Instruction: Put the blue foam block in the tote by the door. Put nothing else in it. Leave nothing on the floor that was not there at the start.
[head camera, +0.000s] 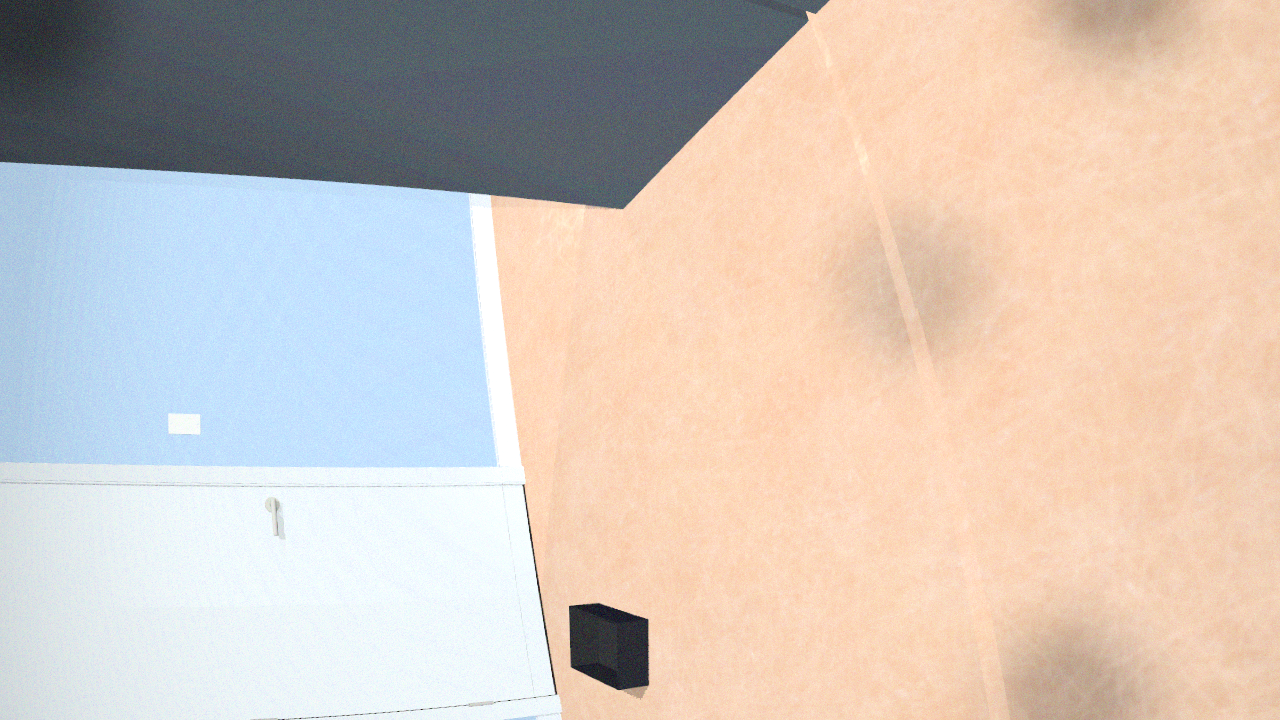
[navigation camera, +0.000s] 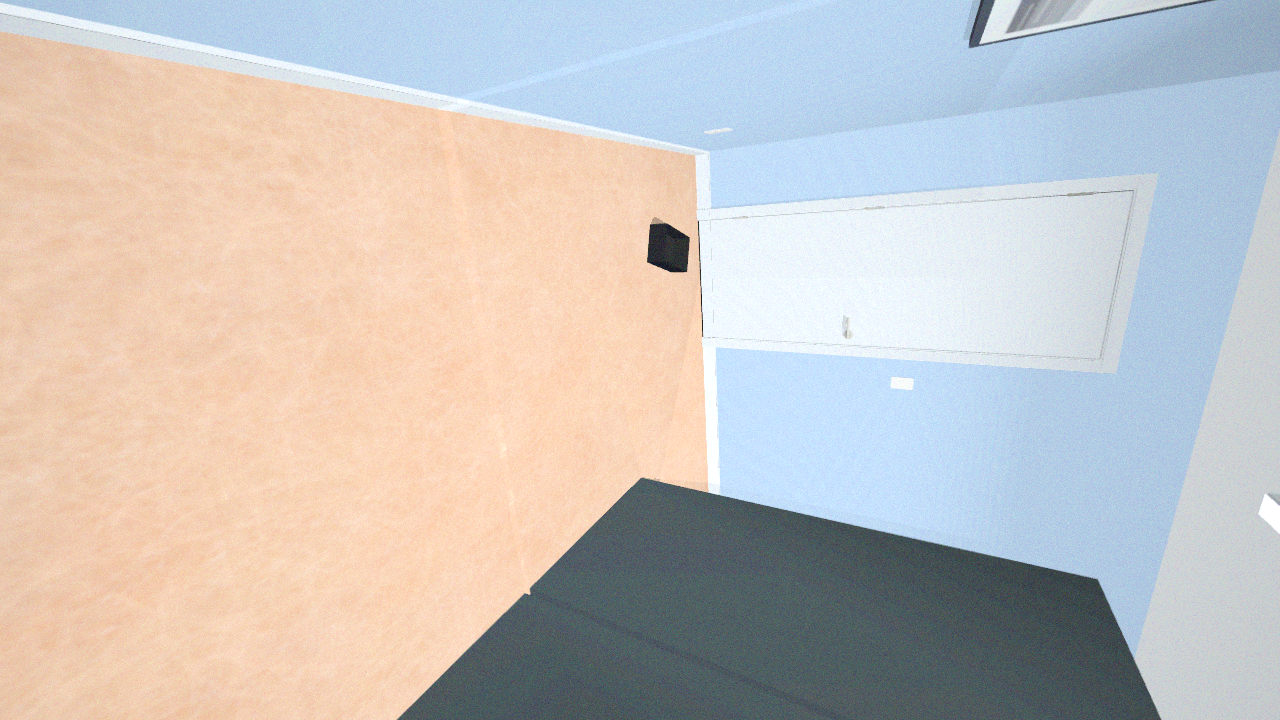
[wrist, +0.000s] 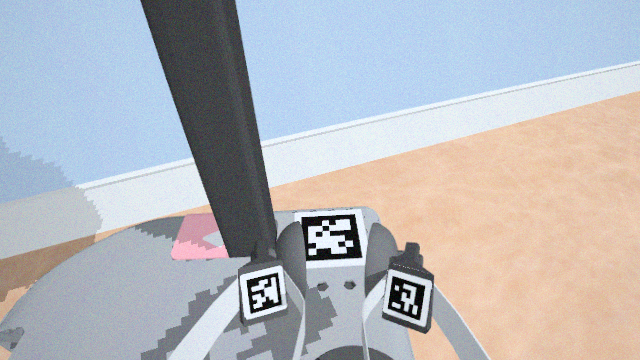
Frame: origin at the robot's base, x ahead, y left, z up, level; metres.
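Where they show: gripper, between the fingertips: (wrist: 336, 248).
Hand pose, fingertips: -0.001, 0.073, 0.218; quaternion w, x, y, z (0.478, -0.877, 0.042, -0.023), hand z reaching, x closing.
Observation:
After its pixels a point has its place, as x, y, z.
The black open-topped tote (head camera: 633, 651) @[2.236, 0.640, 0.049] (navigation camera: 657, 245) @[2.235, 0.636, 0.055] stands on the floor close to the white door (head camera: 393, 591) @[2.976, 0.561, 0.533] (navigation camera: 966, 277) @[2.965, 0.591, 1.471]. The inside of the tote shows partly and is dark; I cannot tell its contents. The blue foam block does not show in these views. My gripper (wrist: 336, 248) @[-0.001, 0.073, 0.218] is open in the wrist view, its two fingertips well apart over my own grey base (wrist: 120, 285) @[-0.164, 0.092, 0.160], with nothing between them. The gripper does not show in the head or navigation camera views, and the tote does not show in the wrist view.
A large dark grey piece (head camera: 402, 98) @[2.009, -0.737, 0.784] (navigation camera: 850, 600) @[1.927, -0.763, 1.128] stands between my cameras and part of the blue wall (head camera: 268, 295) @[3.325, -0.439, 0.910] (navigation camera: 823, 429) @[3.286, -0.319, 0.802]. My dark mast (wrist: 210, 110) @[-0.066, 0.116, 0.287] crosses the wrist view. A white skirting board (wrist: 340, 145) @[0.035, 0.427, 0.053] runs behind my base. A framed picture (navigation camera: 1074, 17) @[1.328, 0.843, 1.499] hangs on a wall.

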